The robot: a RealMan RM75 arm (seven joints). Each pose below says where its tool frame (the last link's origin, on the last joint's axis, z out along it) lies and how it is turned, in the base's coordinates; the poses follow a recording.
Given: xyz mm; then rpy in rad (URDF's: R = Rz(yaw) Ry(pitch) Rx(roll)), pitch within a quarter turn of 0, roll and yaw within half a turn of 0.
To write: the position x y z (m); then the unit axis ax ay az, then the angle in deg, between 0 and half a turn. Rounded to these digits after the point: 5 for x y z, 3 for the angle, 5 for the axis.
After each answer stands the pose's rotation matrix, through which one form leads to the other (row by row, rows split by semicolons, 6 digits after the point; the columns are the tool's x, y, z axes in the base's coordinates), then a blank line. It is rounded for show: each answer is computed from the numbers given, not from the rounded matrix.
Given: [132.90, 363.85, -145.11, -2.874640, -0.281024, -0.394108]
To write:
[0.13290, 0.36385, -0.14511, -0.97106, 0.17476, -0.16277, 168.286]
0.887119 -0.302832 0.348301; -0.368922 -0.918727 0.140849; 0.277340 -0.253445 -0.926741

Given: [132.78, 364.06, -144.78, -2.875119, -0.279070, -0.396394]
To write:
[0.13278, 0.36406, -0.14478, -0.97097, 0.17606, -0.16190, 168.310]
0.886771 -0.305554 0.346805; -0.371157 -0.917908 0.140312; 0.275462 -0.253143 -0.927383

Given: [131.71, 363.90, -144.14, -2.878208, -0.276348, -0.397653]
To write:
[0.13171, 0.36390, -0.14414, -0.97104, 0.17711, -0.16035, 168.461]
0.886991 -0.308409 0.343702; -0.372562 -0.917686 0.138019; 0.272844 -0.250472 -0.928881

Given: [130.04, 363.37, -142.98, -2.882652, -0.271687, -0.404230]
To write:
[0.13004, 0.36337, -0.14298, -0.97071, 0.18098, -0.15800, 168.711]
0.885681 -0.317022 0.339213; -0.378884 -0.915780 0.133391; 0.268357 -0.246664 -0.931204

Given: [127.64, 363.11, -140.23, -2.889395, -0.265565, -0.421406]
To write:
[0.12764, 0.36311, -0.14023, -0.96939, 0.19023, -0.15520, 169.163]
0.880526 -0.336343 0.333987; -0.394705 -0.910437 0.123743; 0.262455 -0.240785 -0.934420

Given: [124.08, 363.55, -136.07, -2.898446, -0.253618, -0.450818]
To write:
[0.12408, 0.36355, -0.13607, -0.96702, 0.20595, -0.14985, 169.765]
0.871298 -0.368513 0.324096; -0.421764 -0.899935 0.110599; 0.250908 -0.233056 -0.939537

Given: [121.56, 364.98, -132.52, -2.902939, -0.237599, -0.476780]
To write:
[0.12156, 0.36498, -0.13252, -0.96501, 0.21993, -0.14280, 170.009]
0.863516 -0.396479 0.311680; -0.446028 -0.888830 0.105077; 0.235370 -0.229753 -0.944359

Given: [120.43, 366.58, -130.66, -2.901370, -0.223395, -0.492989]
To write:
[0.12043, 0.36658, -0.13066, -0.96383, 0.22868, -0.13691, 169.848]
0.859032 -0.413239 0.302155; -0.461501 -0.880572 0.107752; 0.221542 -0.232007 -0.947150

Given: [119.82, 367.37, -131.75, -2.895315, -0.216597, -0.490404]
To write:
[0.11982, 0.36737, -0.13175, -0.96445, 0.22760, -0.13428, 169.395]
0.861531 -0.410553 0.298682; -0.459978 -0.880202 0.116899; 0.214907 -0.238099 -0.947166

